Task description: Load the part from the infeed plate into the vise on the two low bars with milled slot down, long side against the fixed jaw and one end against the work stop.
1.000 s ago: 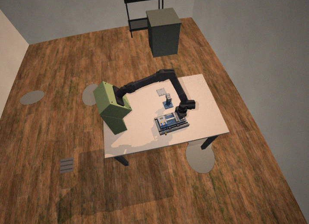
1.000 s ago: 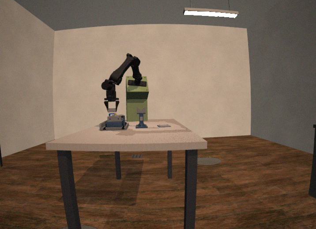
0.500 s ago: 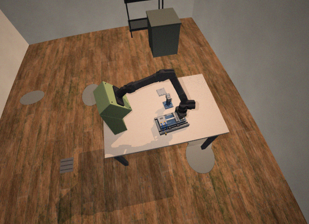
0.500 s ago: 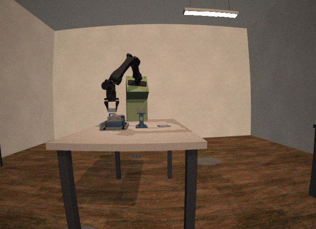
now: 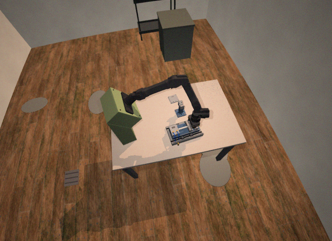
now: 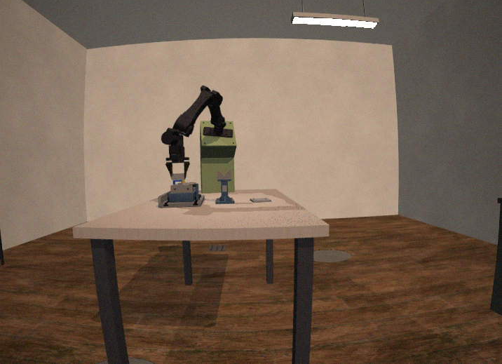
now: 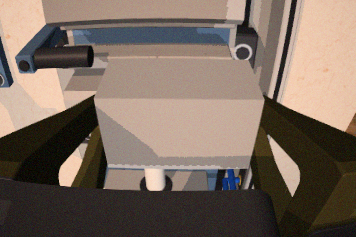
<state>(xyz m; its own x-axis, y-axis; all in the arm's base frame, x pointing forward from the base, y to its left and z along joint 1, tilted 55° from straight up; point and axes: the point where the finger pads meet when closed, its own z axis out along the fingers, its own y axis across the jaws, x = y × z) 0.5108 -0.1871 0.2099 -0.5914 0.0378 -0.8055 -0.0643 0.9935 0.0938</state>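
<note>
The moving jaw is 3 cm behind my hand, 2 cm to the left of it and 6 cm below it. The rest, counted from my hand: part (1 cm below); dark work stop rod (7 cm to the left, 4 cm below); grey jaw (3 cm ahead, 2 cm to the left, 6 cm below).
</note>
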